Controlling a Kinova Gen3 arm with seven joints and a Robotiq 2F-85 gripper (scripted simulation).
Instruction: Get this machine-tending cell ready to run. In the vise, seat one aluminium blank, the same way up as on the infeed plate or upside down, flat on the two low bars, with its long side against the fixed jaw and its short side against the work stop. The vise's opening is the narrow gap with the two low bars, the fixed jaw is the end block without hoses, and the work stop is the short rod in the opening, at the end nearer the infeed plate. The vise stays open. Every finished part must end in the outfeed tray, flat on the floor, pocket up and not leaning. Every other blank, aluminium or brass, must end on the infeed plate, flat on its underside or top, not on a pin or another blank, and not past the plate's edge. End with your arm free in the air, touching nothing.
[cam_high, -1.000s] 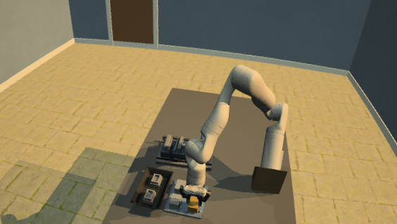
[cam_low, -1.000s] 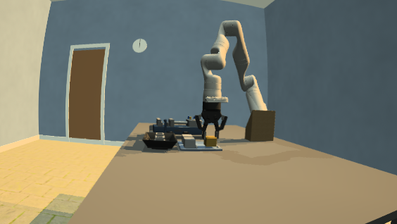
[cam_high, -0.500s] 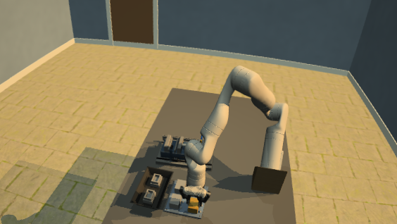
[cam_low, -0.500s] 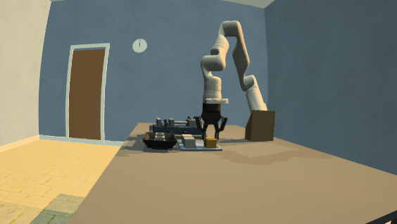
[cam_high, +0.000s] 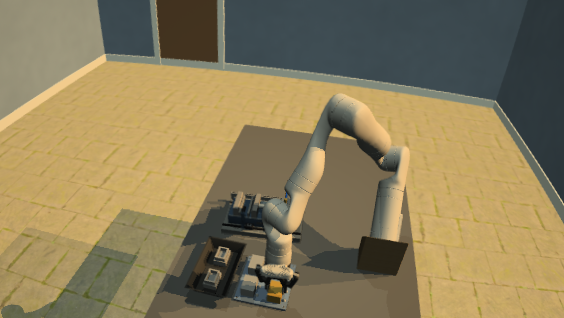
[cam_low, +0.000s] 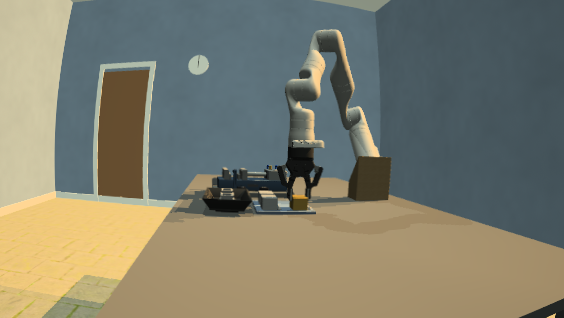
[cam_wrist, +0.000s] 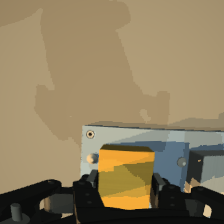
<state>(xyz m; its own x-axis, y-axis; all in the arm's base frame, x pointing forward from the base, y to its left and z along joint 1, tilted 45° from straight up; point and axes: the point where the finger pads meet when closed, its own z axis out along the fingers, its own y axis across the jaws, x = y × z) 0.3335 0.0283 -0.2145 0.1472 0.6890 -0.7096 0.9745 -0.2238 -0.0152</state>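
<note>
Right now my hand is 20 mm above the brass blank. From my hand the other things lie so: vise 350 mm to the right, 70 mm ahead, 10 mm below.
</note>
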